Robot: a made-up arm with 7 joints. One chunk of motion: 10 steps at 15 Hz.
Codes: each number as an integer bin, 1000 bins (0 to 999) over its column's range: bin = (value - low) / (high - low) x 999, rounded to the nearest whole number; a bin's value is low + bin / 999 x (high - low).
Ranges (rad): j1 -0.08..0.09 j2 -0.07..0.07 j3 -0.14..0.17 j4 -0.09..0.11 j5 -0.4..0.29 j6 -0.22..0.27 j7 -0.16..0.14
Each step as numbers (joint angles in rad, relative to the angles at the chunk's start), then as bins.
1 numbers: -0.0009 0.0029 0.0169 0.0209 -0.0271 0.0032 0.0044
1 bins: 465 520 506 554 540 455 547
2 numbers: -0.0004 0.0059 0.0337 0.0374 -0.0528 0.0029 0.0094
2 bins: 468 542 560 636 503 454 564
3 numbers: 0.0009 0.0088 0.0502 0.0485 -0.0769 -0.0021 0.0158
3 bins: 475 562 613 692 468 444 585
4 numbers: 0.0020 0.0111 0.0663 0.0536 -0.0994 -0.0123 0.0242
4 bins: 482 579 665 717 435 423 613
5 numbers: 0.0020 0.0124 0.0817 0.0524 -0.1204 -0.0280 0.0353
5 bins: 482 588 714 711 405 391 650
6 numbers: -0.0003 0.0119 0.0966 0.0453 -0.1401 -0.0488 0.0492
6 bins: 468 584 762 676 376 349 697
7 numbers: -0.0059 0.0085 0.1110 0.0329 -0.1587 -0.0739 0.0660
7 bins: 435 560 809 614 349 298 753
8 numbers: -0.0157 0.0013 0.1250 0.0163 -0.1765 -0.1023 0.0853
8 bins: 378 509 854 531 324 240 817
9 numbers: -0.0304 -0.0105 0.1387 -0.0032 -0.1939 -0.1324 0.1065
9 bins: 291 425 898 434 298 179 887
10 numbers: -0.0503 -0.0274 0.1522 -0.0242 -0.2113 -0.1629 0.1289
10 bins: 175 304 942 329 273 116 962
